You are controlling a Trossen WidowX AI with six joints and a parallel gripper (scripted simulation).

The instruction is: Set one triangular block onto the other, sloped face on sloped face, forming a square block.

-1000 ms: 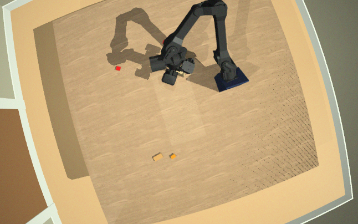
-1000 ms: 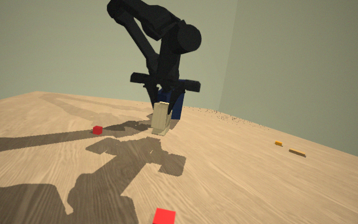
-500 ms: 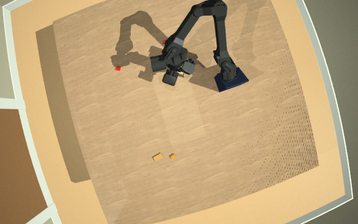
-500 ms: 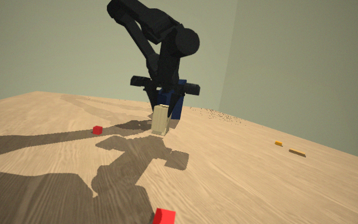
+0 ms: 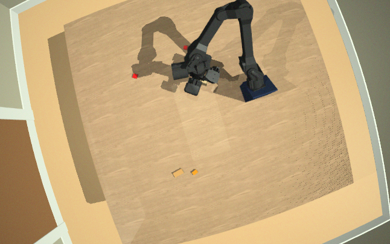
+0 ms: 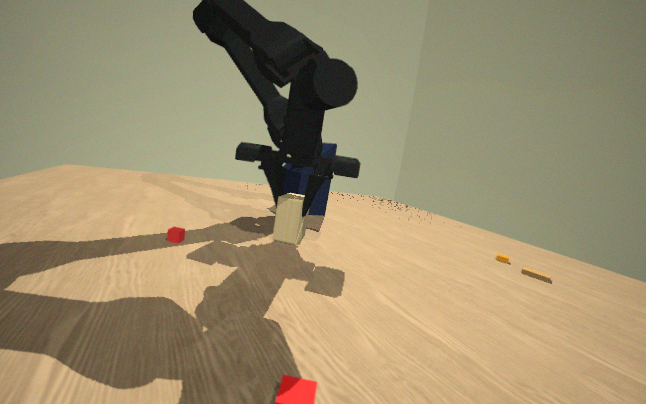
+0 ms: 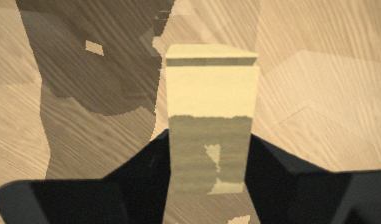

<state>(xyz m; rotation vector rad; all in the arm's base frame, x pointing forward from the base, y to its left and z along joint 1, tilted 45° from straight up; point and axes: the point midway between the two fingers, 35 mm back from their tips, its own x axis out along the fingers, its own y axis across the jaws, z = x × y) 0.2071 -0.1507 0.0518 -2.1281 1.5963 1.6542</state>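
My gripper tip is 10 mm below the triangular block. From my gripper tip the other things lie so: flat tan bar (260 mm ahead, 370 mm to the left, 40 mm below); then small orange cube (190 mm ahead, 400 mm to the left, 40 mm below).
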